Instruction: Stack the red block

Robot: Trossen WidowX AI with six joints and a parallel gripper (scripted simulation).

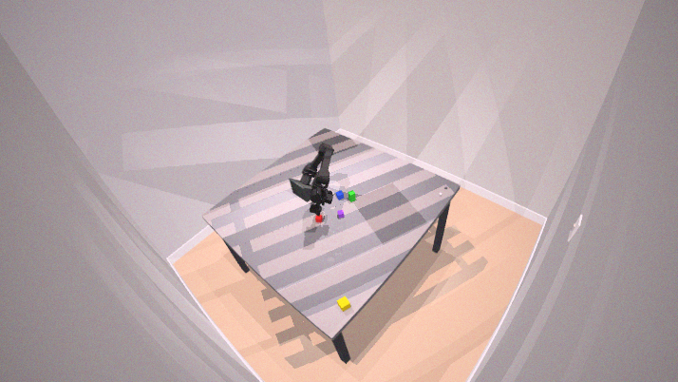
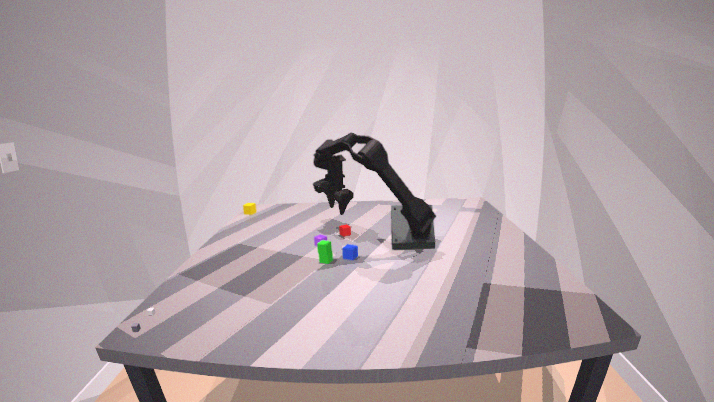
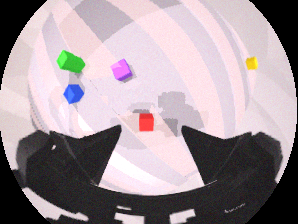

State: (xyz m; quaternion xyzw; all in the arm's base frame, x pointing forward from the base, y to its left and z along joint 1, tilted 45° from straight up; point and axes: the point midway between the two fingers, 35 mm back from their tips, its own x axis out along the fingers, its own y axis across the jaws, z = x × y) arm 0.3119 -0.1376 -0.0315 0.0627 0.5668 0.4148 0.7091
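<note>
My gripper tip is 80 mm above the red block, 30 mm past it and 10 mm to the left of it. Also, from my gripper tip: yellow block (490 mm ahead, 320 mm to the right, 80 mm below); then blue block (220 mm to the left, 80 mm below, 70 mm behind); then purple block (100 mm to the left, 80 mm below, 50 mm ahead).
</note>
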